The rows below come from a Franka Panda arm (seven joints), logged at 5 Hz.
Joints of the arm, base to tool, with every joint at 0 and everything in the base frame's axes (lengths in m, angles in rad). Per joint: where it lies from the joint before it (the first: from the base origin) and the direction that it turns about. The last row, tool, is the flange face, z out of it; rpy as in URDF.
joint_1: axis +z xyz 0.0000 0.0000 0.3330
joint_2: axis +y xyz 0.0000 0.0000 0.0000
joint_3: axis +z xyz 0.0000 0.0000 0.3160
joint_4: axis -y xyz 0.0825 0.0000 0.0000
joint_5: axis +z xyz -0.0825 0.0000 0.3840
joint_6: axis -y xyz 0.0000 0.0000 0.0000
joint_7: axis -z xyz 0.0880 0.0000 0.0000
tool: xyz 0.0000 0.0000 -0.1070 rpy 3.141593 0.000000 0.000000
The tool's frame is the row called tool.
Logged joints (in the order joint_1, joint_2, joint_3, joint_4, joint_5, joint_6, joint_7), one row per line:
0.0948, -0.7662, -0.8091, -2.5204, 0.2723, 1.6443, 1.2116
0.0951, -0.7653, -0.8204, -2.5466, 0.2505, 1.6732, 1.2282
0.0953, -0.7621, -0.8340, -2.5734, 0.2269, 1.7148, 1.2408
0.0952, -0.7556, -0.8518, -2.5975, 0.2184, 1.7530, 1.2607
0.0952, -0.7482, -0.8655, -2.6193, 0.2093, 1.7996, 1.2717
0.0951, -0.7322, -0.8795, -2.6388, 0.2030, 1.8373, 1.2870
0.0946, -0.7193, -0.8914, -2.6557, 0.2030, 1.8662, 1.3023
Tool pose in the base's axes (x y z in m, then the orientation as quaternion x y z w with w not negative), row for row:
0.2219, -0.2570, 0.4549, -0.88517, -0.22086, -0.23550, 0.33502
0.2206, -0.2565, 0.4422, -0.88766, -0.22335, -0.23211, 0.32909
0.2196, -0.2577, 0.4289, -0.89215, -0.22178, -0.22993, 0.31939
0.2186, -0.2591, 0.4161, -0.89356, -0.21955, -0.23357, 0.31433
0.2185, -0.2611, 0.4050, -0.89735, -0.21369, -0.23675, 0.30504
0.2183, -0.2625, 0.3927, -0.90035, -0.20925, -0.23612, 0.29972
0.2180, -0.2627, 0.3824, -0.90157, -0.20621, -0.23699, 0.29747
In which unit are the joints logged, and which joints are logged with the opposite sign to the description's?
The joints are logged in radians. Opposite sign: joint_1, joint_7.
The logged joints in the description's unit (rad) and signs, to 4 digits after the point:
-0.0948, -0.7662, -0.8091, -2.5204, 0.2723, 1.6443, -1.2116
-0.0951, -0.7653, -0.8204, -2.5466, 0.2505, 1.6732, -1.2282
-0.0953, -0.7621, -0.8340, -2.5734, 0.2269, 1.7148, -1.2408
-0.0952, -0.7556, -0.8518, -2.5975, 0.2184, 1.7530, -1.2607
-0.0952, -0.7482, -0.8655, -2.6193, 0.2093, 1.7996, -1.2717
-0.0951, -0.7322, -0.8795, -2.6388, 0.2030, 1.8373, -1.2870
-0.0946, -0.7193, -0.8914, -2.6557, 0.2030, 1.8662, -1.3023

